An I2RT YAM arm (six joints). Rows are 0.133 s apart.
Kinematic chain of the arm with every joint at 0, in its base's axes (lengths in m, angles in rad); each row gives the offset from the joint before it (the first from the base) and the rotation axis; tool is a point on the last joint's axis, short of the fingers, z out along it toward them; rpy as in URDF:
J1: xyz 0 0 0.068 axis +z
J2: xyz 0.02 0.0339 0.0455 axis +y
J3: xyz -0.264 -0.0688 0 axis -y
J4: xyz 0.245 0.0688 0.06 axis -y
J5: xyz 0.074 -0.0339 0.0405 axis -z
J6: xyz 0.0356 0 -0.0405 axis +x
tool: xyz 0 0 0 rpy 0 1.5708 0
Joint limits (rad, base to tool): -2.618..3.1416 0..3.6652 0..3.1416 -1.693..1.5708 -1.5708..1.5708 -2.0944..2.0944
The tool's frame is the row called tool.
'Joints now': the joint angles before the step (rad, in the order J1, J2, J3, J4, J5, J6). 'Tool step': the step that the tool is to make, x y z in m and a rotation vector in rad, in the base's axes. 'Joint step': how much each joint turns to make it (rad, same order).
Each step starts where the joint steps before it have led.
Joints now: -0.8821 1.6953 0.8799 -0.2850 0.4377 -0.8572
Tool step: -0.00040 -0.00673 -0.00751 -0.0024 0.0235 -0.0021
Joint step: -0.0132 0.0372 0.0081 0.0250 0.0126 -0.0208
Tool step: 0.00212 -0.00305 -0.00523 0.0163 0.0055 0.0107
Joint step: -0.0019 0.0273 0.0115 0.0037 -0.0109 -0.0096
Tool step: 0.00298 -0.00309 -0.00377 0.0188 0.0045 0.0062
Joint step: 0.0002 0.0265 0.0194 -0.0095 -0.0100 -0.0020
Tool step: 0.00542 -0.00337 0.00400 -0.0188 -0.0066 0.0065
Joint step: 0.0070 0.0064 0.0228 0.0035 0.0062 -0.0026
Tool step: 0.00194 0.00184 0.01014 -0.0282 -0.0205 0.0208
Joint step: 0.0076 -0.0330 -0.0022 0.0098 -0.0043 -0.0139
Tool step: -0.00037 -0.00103 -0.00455 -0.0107 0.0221 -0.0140
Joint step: -0.0002 0.0151 -0.0032 0.0121 0.0276 0.0009
